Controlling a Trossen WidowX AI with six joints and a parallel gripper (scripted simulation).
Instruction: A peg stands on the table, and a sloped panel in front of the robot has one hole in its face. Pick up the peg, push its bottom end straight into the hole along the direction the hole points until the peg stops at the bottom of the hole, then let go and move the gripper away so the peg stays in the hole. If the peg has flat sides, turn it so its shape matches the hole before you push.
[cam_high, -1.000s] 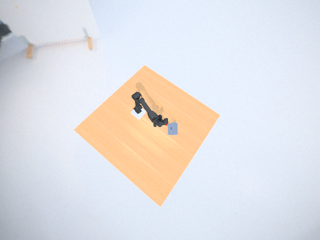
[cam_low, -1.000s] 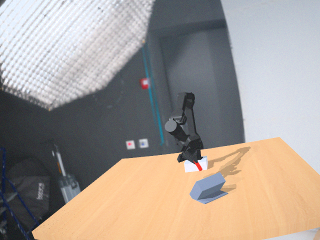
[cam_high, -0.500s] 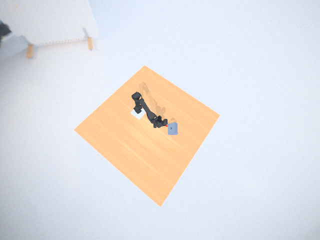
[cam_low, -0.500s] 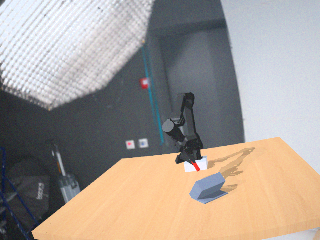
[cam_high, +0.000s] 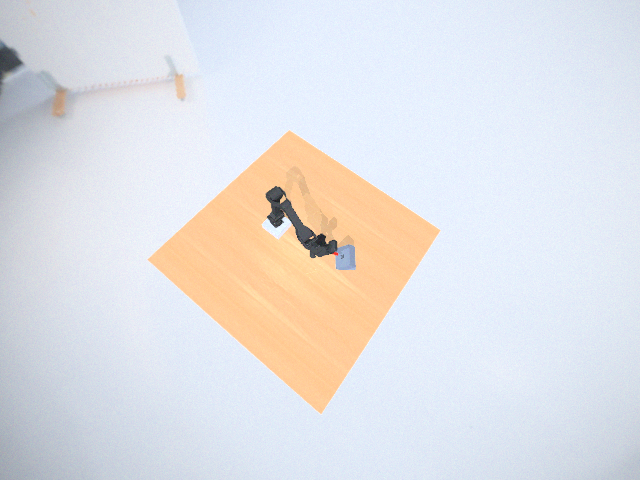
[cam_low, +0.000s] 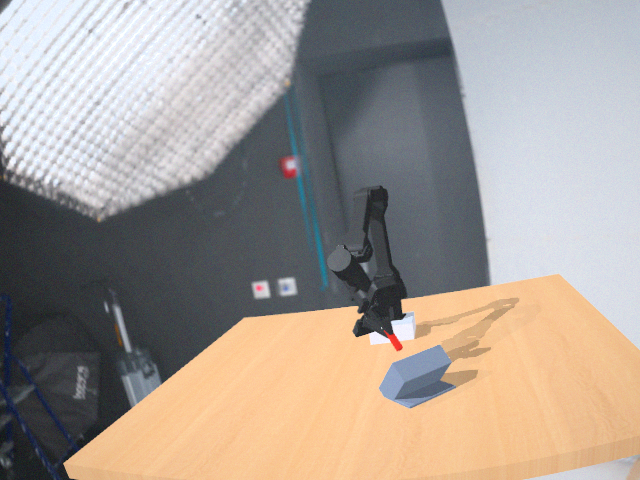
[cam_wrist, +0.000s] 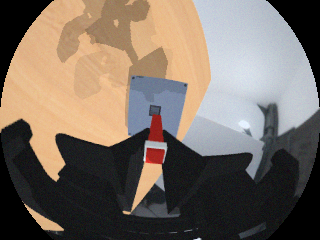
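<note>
My gripper tip is 8 cm above the grey-blue sloped panel, 6 cm to the right of it and 6 cm short of it. Also, from my gripper tip: red peg (1 cm to the right, 1 cm behind, 1 cm above).
</note>
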